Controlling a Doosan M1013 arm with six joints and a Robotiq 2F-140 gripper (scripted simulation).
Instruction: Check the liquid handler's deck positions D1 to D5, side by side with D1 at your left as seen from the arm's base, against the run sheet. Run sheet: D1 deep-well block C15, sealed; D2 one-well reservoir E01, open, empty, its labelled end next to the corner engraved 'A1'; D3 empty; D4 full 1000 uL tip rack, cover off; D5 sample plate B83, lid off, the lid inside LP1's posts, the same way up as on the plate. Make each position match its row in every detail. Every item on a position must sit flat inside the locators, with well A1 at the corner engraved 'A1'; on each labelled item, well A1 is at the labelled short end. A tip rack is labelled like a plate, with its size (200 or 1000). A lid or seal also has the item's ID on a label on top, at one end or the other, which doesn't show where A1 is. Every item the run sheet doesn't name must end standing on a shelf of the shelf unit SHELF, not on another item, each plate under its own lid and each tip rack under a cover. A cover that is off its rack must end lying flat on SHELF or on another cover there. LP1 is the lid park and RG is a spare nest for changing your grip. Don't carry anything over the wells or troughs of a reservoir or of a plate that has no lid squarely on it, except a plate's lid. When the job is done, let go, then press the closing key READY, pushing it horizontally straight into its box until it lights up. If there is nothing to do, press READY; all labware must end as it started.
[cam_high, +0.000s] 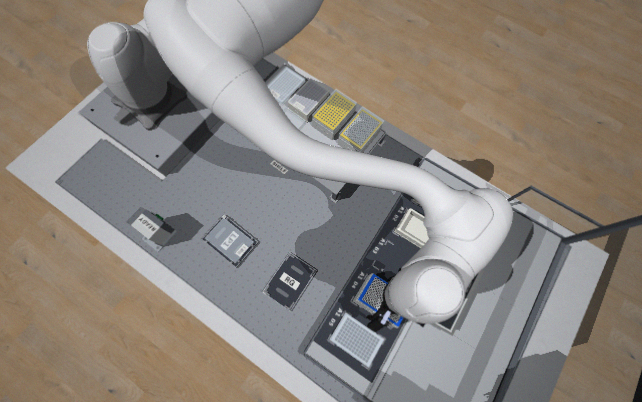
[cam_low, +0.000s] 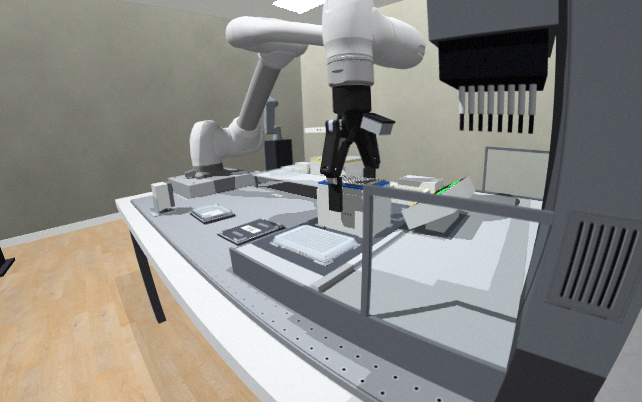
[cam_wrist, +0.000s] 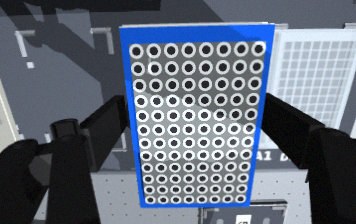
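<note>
The blue-rimmed tip rack is 1 cm to the right of my hand and 1 cm behind it. The rest, counted from my hand: deep-well block: 37 cm to the left, 5 cm below, 3 cm behind; cream reservoir: 25 cm to the left, 6 cm below, 2 cm behind; shelf: 51 cm behind, 33 cm to the left, 5 cm below.
</note>
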